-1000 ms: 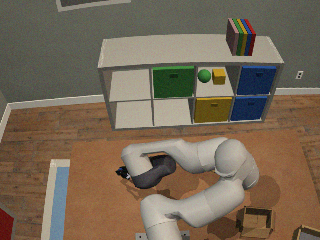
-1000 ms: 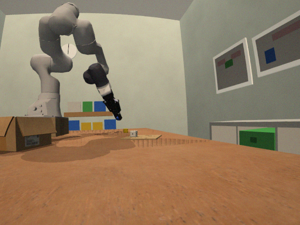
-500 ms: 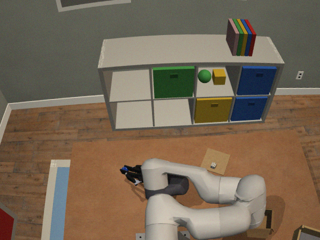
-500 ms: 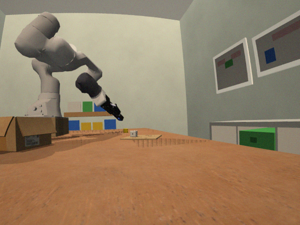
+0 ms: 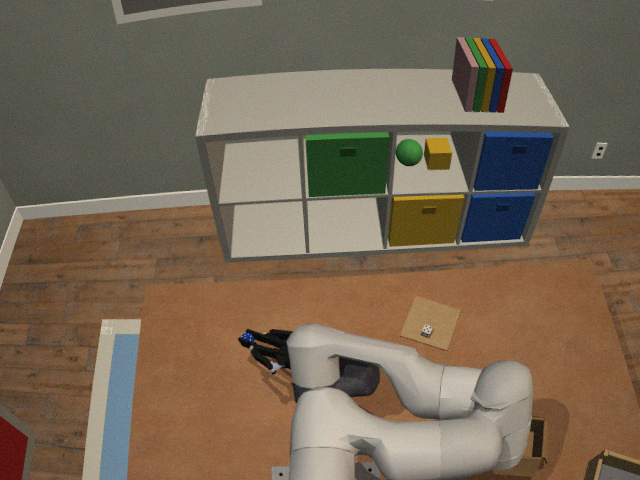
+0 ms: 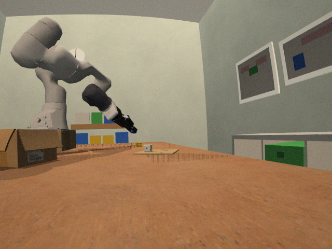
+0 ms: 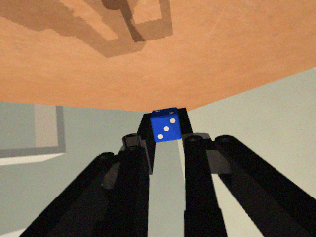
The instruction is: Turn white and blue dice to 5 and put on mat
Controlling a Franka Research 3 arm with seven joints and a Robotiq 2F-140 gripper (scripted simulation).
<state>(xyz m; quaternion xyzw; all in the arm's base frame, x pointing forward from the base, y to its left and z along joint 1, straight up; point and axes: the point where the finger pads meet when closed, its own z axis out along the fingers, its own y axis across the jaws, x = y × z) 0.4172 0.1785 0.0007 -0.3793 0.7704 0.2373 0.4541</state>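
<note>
The yellow die is 40 mm ahead of my hand, 150 mm to the right of it and 90 mm below it. The rest, counted from my hand: tan mat (100 mm ahead, 470 mm to the right, 100 mm below); then blue die (10 mm ahead, 20 mm to the left, 10 mm below); then white die (60 mm ahead, 460 mm to the right, 90 mm below).
</note>
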